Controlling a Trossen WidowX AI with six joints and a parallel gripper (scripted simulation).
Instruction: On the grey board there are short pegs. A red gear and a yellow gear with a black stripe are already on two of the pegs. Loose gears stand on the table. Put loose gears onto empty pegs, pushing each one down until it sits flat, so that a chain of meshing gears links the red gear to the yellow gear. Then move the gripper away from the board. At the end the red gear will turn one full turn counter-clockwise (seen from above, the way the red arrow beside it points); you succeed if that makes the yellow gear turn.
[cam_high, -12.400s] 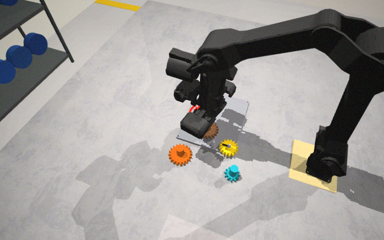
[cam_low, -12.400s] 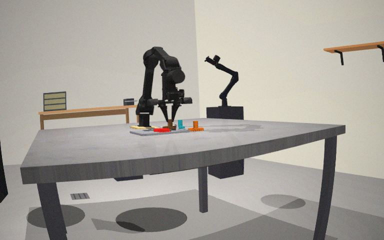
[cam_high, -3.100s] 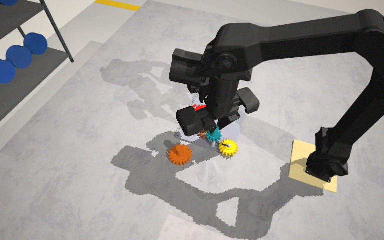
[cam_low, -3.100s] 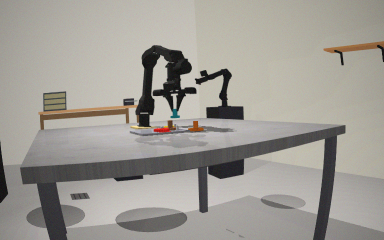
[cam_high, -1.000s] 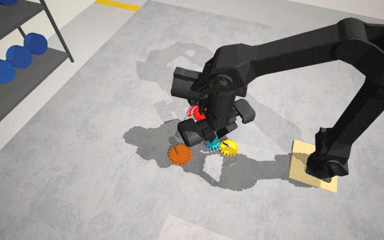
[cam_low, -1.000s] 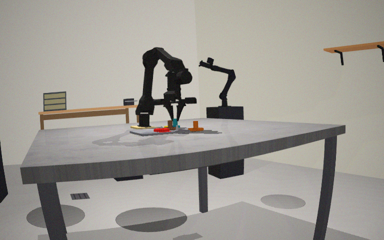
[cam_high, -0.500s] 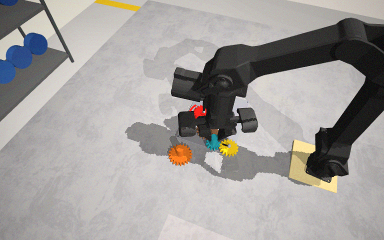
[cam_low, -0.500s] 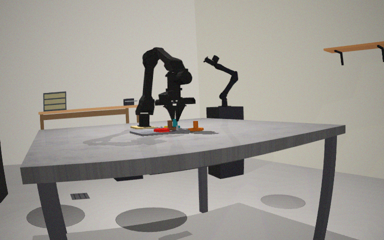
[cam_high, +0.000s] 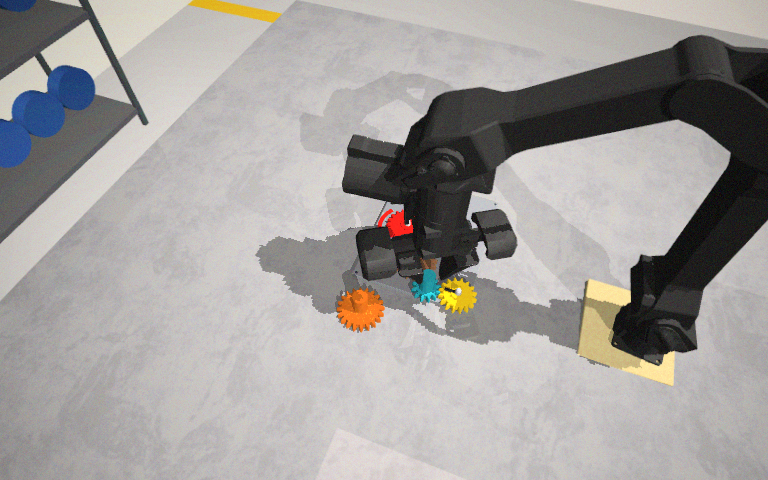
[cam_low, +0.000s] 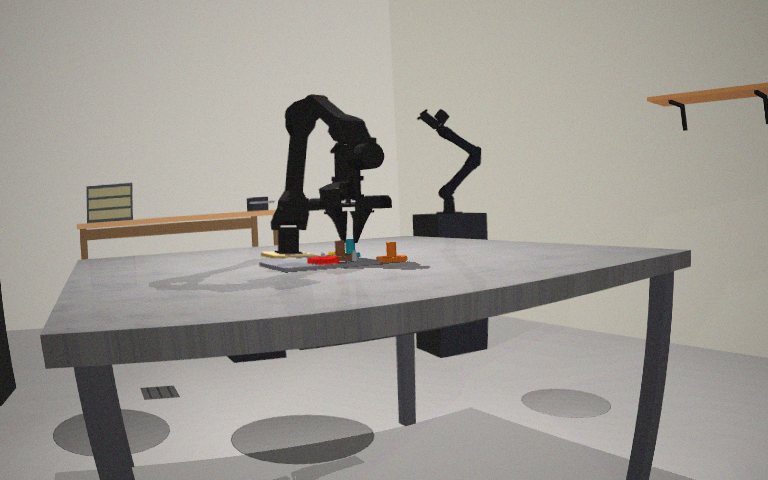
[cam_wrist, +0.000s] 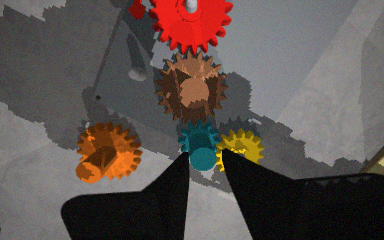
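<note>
The teal gear is 2 cm below my gripper tip. Round my gripper tip: orange gear: 7 cm to the left, 7 cm ahead, 2 cm below; then yellow gear: 4 cm behind, 2 cm below, 1 cm to the right; then brown gear: 4 cm to the right, 4 cm ahead, 2 cm below.
</note>
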